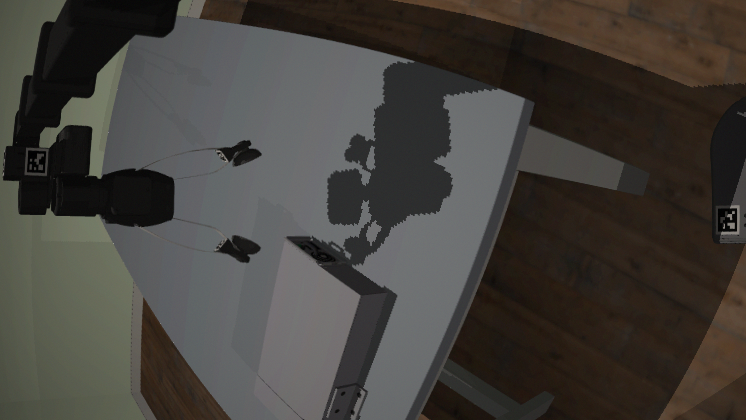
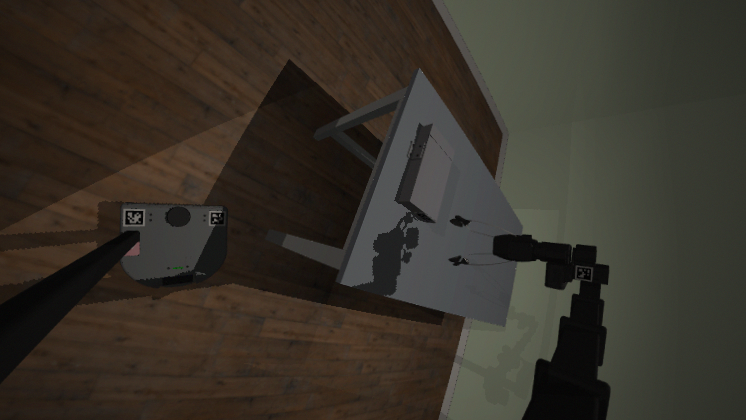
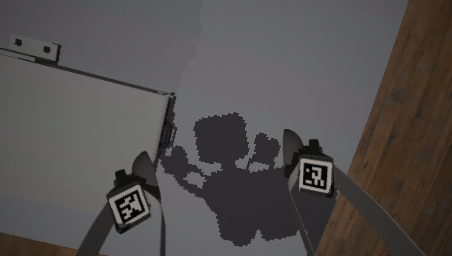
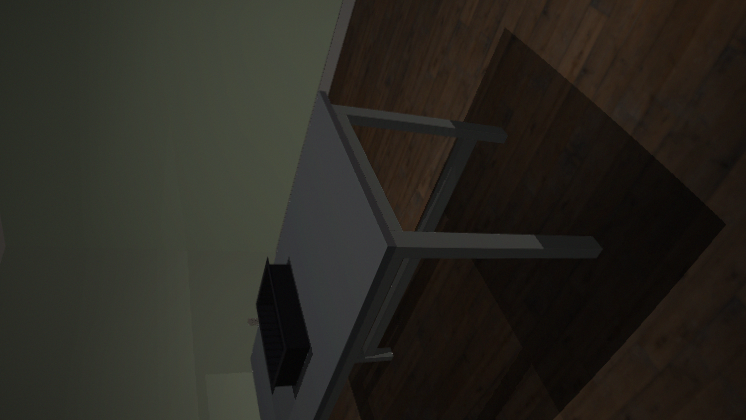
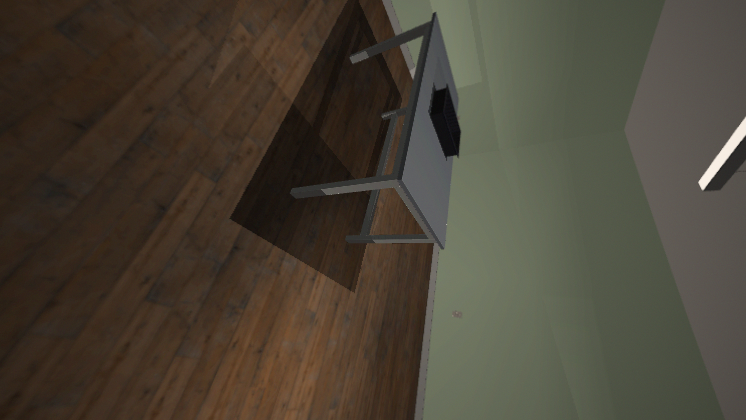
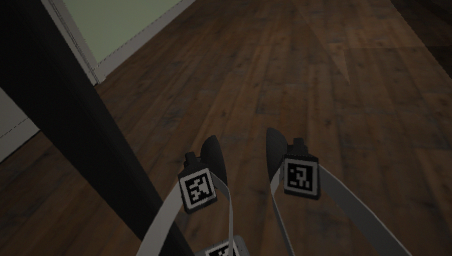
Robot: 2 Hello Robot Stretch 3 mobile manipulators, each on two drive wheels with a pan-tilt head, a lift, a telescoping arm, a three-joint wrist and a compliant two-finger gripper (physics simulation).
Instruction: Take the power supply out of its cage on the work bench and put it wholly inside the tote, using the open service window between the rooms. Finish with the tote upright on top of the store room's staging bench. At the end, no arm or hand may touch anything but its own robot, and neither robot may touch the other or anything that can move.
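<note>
A flat pale cage lies on the grey work bench. A dark round fan-like pattern, probably the power supply, shows at its near end; the rest is hidden. My r1 gripper is open and empty above the bench, beside that end. A black open tote stands upright on the staging bench. My r2 gripper is open and empty over the floor, away from the tote.
A small bracket with two holes sticks out from the cage's side. The r1 base stands off the bench's long edge. A dark mast stands left of the r2 fingers. Walls run behind both benches; I cannot clearly identify the service window.
</note>
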